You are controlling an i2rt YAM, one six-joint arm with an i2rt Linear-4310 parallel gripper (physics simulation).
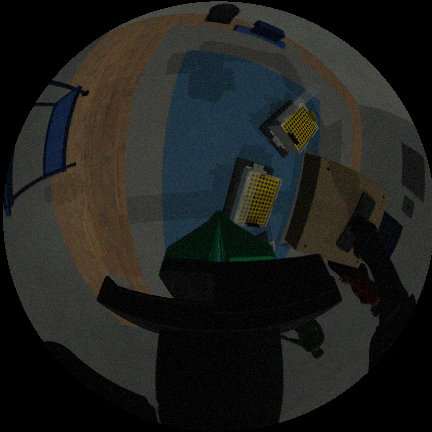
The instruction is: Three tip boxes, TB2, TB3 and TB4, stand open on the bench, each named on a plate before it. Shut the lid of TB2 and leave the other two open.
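Frame: origin at the arm's base, x left, y down, z back, level; millimetres.
Seen in the pictures: gripper, fingertip midpoint: [218, 216]; arm's base, link origin: [356, 223].
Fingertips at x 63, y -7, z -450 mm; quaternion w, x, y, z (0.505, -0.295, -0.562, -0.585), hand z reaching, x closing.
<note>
Pixels of each thing's top centre, then the offset from my fingertips to it. "*": a spot on its surface instead. Level surfaces: height alone.
- pale see-through lid, surface spot: [241, 198] * dx -8, dy +59, dz +48 mm
- clear panel, surface spot: [308, 94] * dx -237, dy +56, dz +106 mm
- dark piece, surface spot: [263, 237] * dx +121, dy +191, dz +247 mm
- blue mat, surface height: dy +200 mm
My gripper [218, 216] is shut and empty, its green fingertips together at the lower left of the nearer tip box. That box, by its middle place TB2 [261, 199], has a yellow grid; a pale see-through lid [241, 198] shows along its left side and partly over the grid, its exact tilt unclear. The farther box, by its place TB3 [301, 127], stands turned at the upper right, with a clear panel [308, 94] sticking out past its far side. A dark piece [263, 237] beside my right finger may be part of TB4; the rest is hidden. No name plate is readable.
The boxes stand on a blue mat [185, 150]. A brown board [327, 210] with a dark bracket [356, 222] lies to the right. The bench's wooden edge [92, 165] runs down the left, with a blue chair [60, 132] beyond it. Small figures show at lower right.
</note>
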